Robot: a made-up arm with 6 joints.
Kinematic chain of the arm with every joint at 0, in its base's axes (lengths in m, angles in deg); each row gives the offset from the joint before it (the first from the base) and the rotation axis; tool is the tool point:
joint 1: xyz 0 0 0.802 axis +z
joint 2: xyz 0.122 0 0 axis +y
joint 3: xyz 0 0 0.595 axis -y
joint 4: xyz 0 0 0.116 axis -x
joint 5: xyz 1.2 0 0 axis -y
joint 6: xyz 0.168 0 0 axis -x
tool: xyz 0 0 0
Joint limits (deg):
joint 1: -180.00..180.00
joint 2: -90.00..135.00
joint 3: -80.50..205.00
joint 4: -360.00..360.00
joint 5: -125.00..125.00
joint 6: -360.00..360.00
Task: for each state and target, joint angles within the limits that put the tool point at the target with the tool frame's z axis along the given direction. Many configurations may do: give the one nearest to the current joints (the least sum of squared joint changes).
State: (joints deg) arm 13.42 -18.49 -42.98 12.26 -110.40 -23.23
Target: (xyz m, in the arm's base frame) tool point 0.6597 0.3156 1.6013 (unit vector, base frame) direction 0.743 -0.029 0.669
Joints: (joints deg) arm 31.44 -59.44 -33.95 26.73 -82.20 -31.33
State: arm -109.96 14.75 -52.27 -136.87 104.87 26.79
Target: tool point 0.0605 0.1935 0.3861 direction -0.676 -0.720 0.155
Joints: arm -110.58 55.45 -80.50 -175.38 122.72 24.88
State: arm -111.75 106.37 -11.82 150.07 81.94 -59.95
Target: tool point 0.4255 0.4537 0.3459 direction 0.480 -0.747 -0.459
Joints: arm -124.81 126.84 -47.32 147.28 84.05 -72.99
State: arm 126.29 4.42 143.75 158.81 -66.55 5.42
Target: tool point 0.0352 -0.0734 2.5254 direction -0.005 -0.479 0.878
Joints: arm 129.41 5.31 94.77 187.33 -115.20 -14.92
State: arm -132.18 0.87 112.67 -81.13 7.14 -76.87
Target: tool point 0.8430 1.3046 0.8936 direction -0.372 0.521 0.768
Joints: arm -121.62 -37.29 154.33 -78.73 -11.90 -64.47
